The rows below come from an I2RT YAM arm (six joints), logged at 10 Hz.
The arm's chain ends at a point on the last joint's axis. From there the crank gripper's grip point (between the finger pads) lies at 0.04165 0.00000 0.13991 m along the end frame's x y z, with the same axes.
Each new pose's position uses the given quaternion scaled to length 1; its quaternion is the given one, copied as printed.
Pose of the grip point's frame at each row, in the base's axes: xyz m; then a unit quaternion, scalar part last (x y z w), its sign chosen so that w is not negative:
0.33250 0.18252 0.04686 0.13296 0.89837 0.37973 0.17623
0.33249 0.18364 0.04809 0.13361 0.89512 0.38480 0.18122
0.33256 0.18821 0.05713 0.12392 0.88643 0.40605 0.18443
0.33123 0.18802 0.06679 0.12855 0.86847 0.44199 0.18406
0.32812 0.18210 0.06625 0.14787 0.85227 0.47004 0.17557
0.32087 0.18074 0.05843 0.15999 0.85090 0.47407 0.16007
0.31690 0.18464 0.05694 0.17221 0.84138 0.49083 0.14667
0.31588 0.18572 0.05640 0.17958 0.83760 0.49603 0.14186
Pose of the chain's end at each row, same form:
0.31166 0.07809 0.14671 0.13296 0.89837 0.37973 0.17623
0.31014 0.07826 0.14661 0.13361 0.89512 0.38480 0.18122
0.31027 0.07850 0.15081 0.12392 0.88643 0.40605 0.18443
0.30805 0.07115 0.15114 0.12855 0.86847 0.44199 0.18406
0.30406 0.05990 0.14239 0.14787 0.85227 0.47004 0.17557
0.29892 0.05737 0.13331 0.15999 0.85090 0.47407 0.16007
0.29610 0.05808 0.12666 0.17221 0.84138 0.49083 0.14667
0.29499 0.05820 0.12431 0.17958 0.83760 0.49603 0.14186

